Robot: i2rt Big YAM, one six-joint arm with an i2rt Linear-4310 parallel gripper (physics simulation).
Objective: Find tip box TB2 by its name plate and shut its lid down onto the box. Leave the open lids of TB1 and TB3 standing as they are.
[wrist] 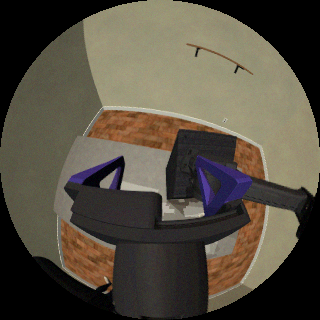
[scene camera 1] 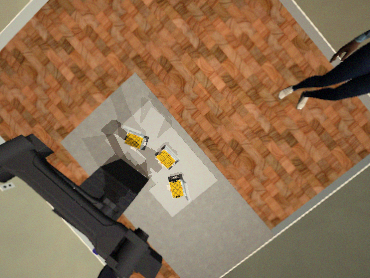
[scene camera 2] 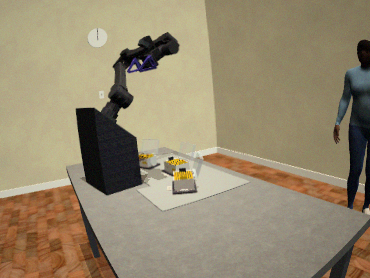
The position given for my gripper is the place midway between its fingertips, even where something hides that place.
Observation:
In view: my gripper [wrist: 159, 159] and a pale mat [wrist: 170, 211].

